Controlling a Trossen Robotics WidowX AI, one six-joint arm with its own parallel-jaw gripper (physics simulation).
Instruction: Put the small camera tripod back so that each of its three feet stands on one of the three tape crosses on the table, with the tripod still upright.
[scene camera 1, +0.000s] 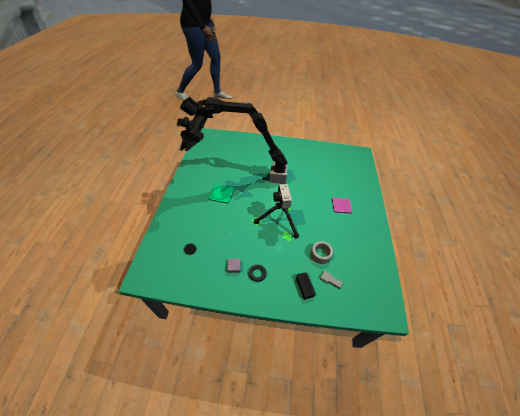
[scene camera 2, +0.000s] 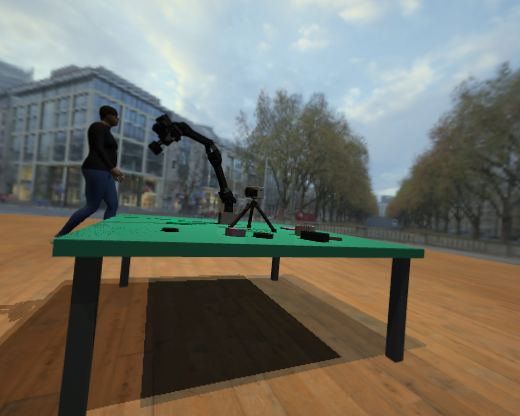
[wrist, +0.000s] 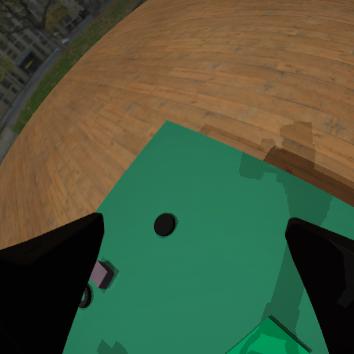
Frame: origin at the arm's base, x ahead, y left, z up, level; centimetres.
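Seen in the pictures: gripper, fingertip midpoint: (scene camera 1: 183, 150) (scene camera 2: 159, 145) (wrist: 199, 226); arm's base, origin of the base link: (scene camera 1: 279, 169) (scene camera 2: 228, 212).
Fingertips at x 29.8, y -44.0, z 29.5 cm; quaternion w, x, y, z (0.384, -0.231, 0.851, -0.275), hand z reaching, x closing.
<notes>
Offsets run from my fingertips to a thing's top centre. "pt": to the spot under its first point.
The small camera tripod @(pt dx +8.0, dy +49.4, dz -14.5 cm) (scene camera 1: 284, 200) (scene camera 2: 253, 200) stands upright on its three legs near the middle of the table, in front of the arm's base. In scene camera 1 its left foot is at a yellow-green tape cross @(pt dx +7.1, dy +36.1, dz -35.5 cm) (scene camera 1: 255, 221). Its front right foot stands beside, to the right of, another tape cross @(dx +12.2, dy +53.7, dz -36.9 cm) (scene camera 1: 286, 236). A bit of a third cross (scene camera 1: 289, 208) shows behind the legs; the rear foot there is hard to make out. My gripper (scene camera 1: 184, 148) (scene camera 2: 154, 149) (wrist: 199, 226) is open and empty, high above the table's far left part, well away from the tripod.
On the green table (scene camera 1: 350, 310) (scene camera 2: 240, 249) are a green square @(pt dx -9.2, dy +13.0, dz -36.0 cm) (scene camera 1: 221, 193), a magenta square @(pt dx -14.4, dy +83.1, dz -36.0 cm) (scene camera 1: 342, 205), a black disc @(dx +29.6, dy +7.5, dz -36.0 cm) (scene camera 1: 190, 249) (wrist: 165, 224), a pinkish block @(dx +34.4, dy +31.1, dz -34.2 cm) (scene camera 1: 233, 265), a black ring @(dx +35.7, dy +42.5, dz -35.5 cm) (scene camera 1: 250, 273), a grey ring @(dx +20.0, dy +71.5, dz -32.2 cm) (scene camera 1: 314, 255), a black block @(dx +38.4, dy +64.9, dz -33.5 cm) (scene camera 1: 305, 286) and a grey piece @(dx +33.1, dy +77.1, dz -35.5 cm) (scene camera 1: 331, 280). A person stands behind.
</notes>
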